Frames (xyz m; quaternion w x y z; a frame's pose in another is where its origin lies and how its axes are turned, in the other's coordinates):
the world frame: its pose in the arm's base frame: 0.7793 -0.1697 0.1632 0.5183 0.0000 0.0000 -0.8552
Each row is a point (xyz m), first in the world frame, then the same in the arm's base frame.
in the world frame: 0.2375 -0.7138 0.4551
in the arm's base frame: 0.0366 -0.0499 0.6183
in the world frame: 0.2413 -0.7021 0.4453
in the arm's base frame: 0.0452 -0.0587 0.6085
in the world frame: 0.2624 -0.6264 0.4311
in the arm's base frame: 0.1026 -0.1125 0.5943
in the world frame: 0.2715 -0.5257 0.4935
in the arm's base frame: 0.1876 -0.1671 0.6567
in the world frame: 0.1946 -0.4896 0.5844
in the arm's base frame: 0.2552 -0.1157 0.7476
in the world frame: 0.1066 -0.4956 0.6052
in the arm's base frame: 0.2906 -0.0349 0.7684
